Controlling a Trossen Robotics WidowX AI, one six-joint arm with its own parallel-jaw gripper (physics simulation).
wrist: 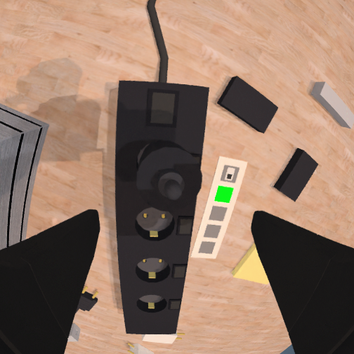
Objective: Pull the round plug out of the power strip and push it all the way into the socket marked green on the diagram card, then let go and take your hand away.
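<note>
Visible: the gripper (176,220). Also a black power strip (151,291), a diagram card (229,172), a round black plug (168,178).
</note>
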